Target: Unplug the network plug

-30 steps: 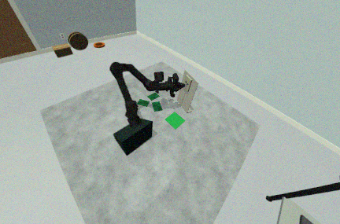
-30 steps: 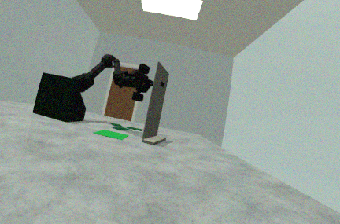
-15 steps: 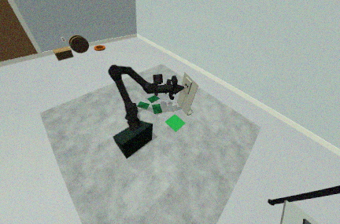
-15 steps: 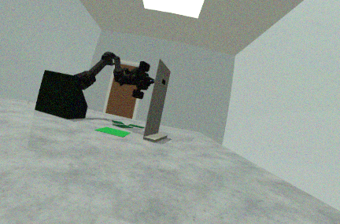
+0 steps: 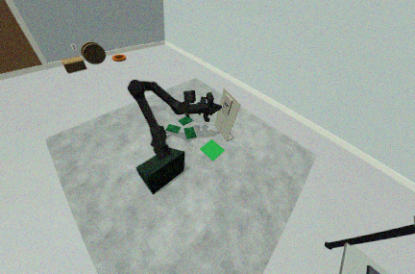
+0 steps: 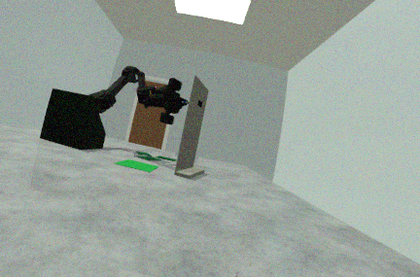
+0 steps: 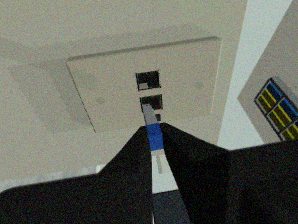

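Right now my gripper tip is 110 mm past the green marked square, 80 mm to the left of it and 260 mm above it. Also, from my gripper tip: upright panel (50 mm ahead, 20 mm to the right, 100 mm below).
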